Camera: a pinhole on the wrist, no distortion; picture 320 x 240 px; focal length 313.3 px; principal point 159.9 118.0 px. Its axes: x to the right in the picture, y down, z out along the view. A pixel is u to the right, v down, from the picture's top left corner.
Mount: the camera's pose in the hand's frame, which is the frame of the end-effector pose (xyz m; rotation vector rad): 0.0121 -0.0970 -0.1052 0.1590 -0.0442 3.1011
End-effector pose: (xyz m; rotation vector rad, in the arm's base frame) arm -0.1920 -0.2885 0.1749 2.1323 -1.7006 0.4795
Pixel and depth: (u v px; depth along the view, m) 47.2 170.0 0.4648
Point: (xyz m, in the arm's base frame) 0.0564 -0.6025 -0.0275
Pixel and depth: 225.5 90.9 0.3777
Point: -0.1169 -0.3864 -0.0875
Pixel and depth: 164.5 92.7 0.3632
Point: -0.0970 -0.4356 -0.0342
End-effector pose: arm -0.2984 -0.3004 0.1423 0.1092 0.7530 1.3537
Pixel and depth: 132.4 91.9 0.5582
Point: 0.0054 -0.0558 0.3990
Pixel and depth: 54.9 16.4 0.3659
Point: -0.1638 -0.0539 0.2612
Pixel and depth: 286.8 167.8 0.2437
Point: -0.1031 -0.3415 0.2129
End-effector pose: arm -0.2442 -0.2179 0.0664 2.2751 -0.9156 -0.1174
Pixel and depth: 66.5 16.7 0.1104
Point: -0.1635 -0.2213 0.0331
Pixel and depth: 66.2 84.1 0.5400
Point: -0.1680 -0.5653 -0.2555
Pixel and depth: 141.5 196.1 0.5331
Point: -0.1627 -0.3796 -0.3936
